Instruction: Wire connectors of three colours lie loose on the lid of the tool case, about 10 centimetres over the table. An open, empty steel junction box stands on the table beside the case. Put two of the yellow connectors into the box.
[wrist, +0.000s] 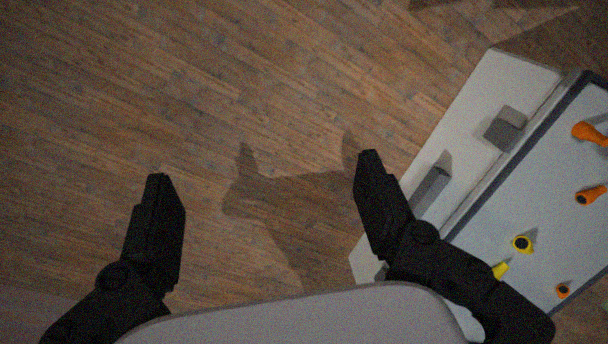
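My gripper (268, 181) is open and empty, its black fingers wide apart over the wooden table. The tool case's lid (505, 210) is at the right, partly behind my right finger. On it stands a yellow connector (523, 244) with its dark opening up. A second yellow connector (500, 270) is partly hidden by my right finger's linkage. Orange connectors (589, 133) (590, 195) (563, 290) are also on the lid; two lie on their sides and one stands. The steel junction box does not show.
The case's pale side (462, 112) carries a grey latch (504, 134) and a grey handle-like block (430, 189), left of the lid. The gripper's shadow falls on the wooden table (150, 100) between the fingers. Dark shadows lie at the top right.
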